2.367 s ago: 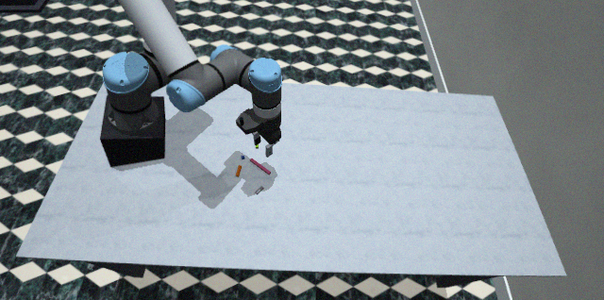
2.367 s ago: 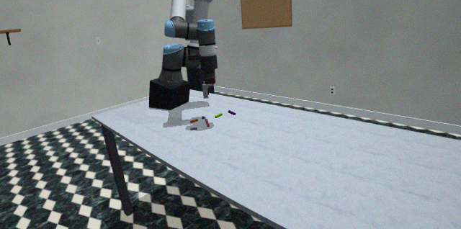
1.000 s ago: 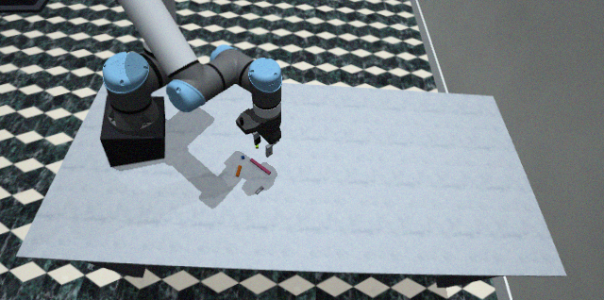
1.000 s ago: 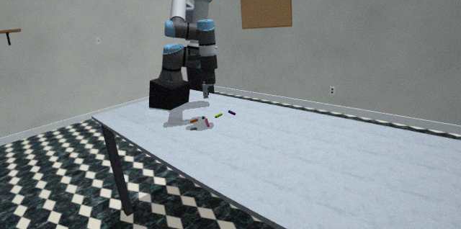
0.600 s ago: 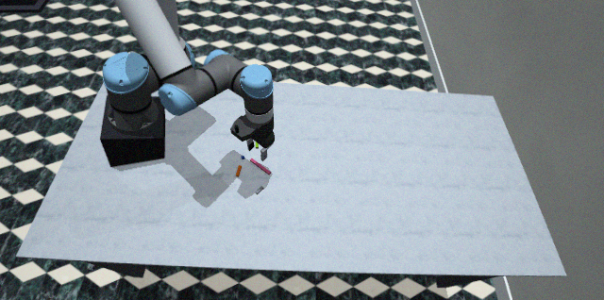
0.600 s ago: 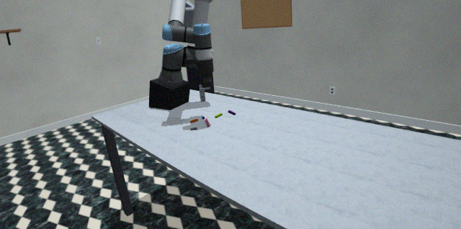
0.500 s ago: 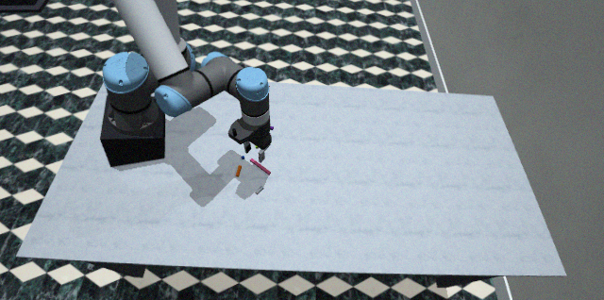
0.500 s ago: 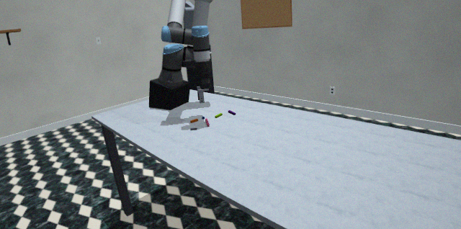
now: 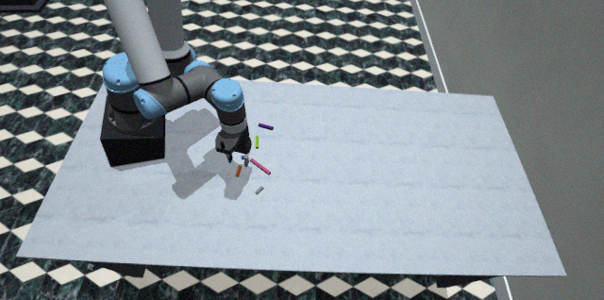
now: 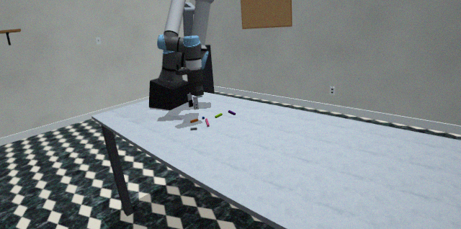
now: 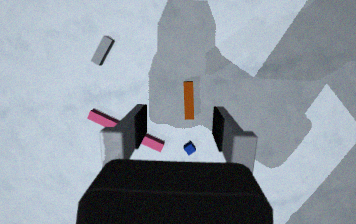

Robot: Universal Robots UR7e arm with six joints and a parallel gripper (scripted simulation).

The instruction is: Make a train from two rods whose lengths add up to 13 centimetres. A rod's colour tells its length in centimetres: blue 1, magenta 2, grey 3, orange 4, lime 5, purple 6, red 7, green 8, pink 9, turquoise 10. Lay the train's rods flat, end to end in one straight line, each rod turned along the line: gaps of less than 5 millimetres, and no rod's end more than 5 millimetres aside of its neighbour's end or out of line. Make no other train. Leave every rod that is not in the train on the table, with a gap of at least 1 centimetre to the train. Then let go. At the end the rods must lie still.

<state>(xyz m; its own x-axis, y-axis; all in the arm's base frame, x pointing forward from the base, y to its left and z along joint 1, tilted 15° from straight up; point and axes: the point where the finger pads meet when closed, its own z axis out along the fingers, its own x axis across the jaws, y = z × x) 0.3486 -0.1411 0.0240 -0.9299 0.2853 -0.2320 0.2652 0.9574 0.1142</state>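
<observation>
My gripper is now 1 cm past the orange rod and 9 cm above it. Also, from my hand: small blue rod 5 cm to the left, 9 cm below; pink rod 7 cm ahead, 2 cm to the left, 9 cm below; grey rod 7 cm ahead, 7 cm to the right, 9 cm below.
</observation>
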